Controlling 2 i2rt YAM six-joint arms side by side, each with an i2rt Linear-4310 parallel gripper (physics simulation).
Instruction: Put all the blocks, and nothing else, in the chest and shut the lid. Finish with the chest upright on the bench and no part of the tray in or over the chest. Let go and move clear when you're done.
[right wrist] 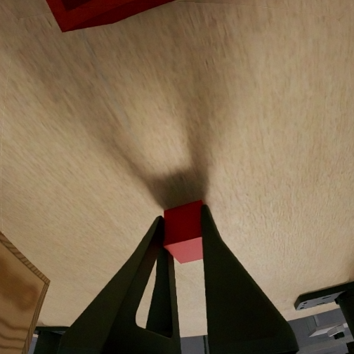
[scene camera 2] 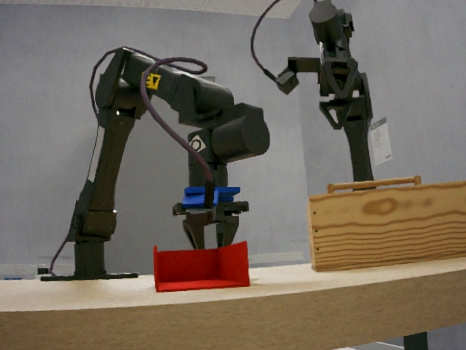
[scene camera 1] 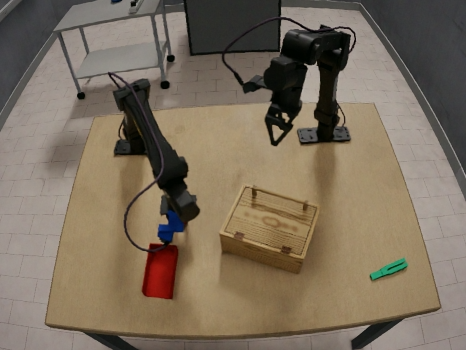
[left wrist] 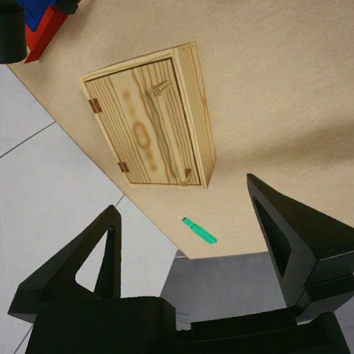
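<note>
A red block is between the fingertips of my right gripper, which is shut on it low at the table; whether it touches the table is unclear. My left gripper is open and empty, high behind the chest in scene camera 1. The wooden chest stands upright with its lid shut. Its inside is hidden. The open red tray lies left of the chest in scene camera 1, apart from it.
A green forked piece lies near the right front table edge in scene camera 1. A blue part sits on my right wrist. A grey cart stands behind the table.
</note>
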